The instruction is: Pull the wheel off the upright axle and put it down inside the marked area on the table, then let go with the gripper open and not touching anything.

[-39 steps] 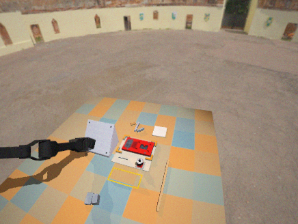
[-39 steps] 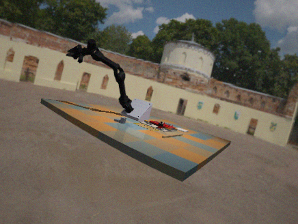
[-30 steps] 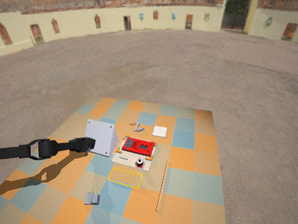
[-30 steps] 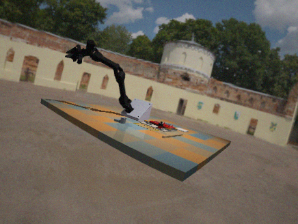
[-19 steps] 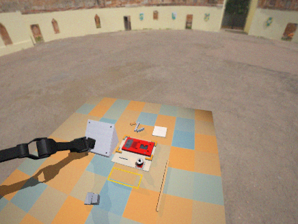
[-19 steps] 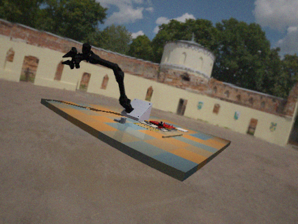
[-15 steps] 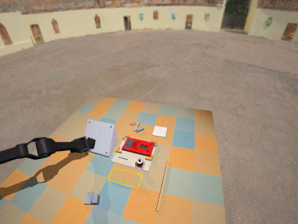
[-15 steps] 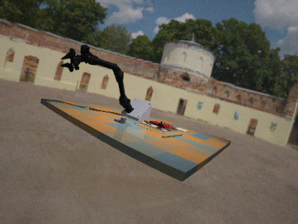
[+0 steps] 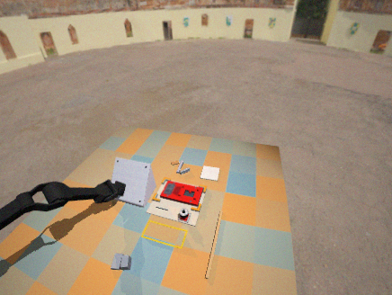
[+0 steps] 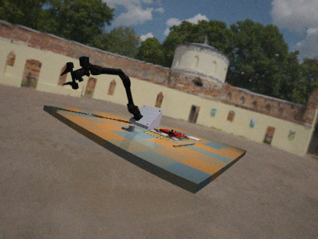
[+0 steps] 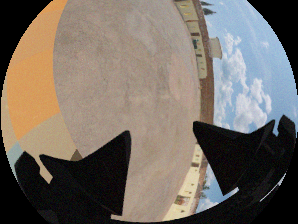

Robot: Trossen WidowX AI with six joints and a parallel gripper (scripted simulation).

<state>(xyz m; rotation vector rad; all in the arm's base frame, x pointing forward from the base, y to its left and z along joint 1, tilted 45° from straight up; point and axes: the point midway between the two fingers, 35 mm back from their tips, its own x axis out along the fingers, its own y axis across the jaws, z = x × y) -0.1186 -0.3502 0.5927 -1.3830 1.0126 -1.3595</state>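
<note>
Now: gripper tip 69 cm to the right of the wheel, 47 cm short of it and 18 cm above it. Round my gripper tip: white tile 100 cm to the left, 51 cm ahead, 22 cm below; then grey piece 41 cm to the left, 33 cm ahead, 20 cm below; then long thin rod 64 cm ahead, 62 cm to the left, 22 cm below.
</note>
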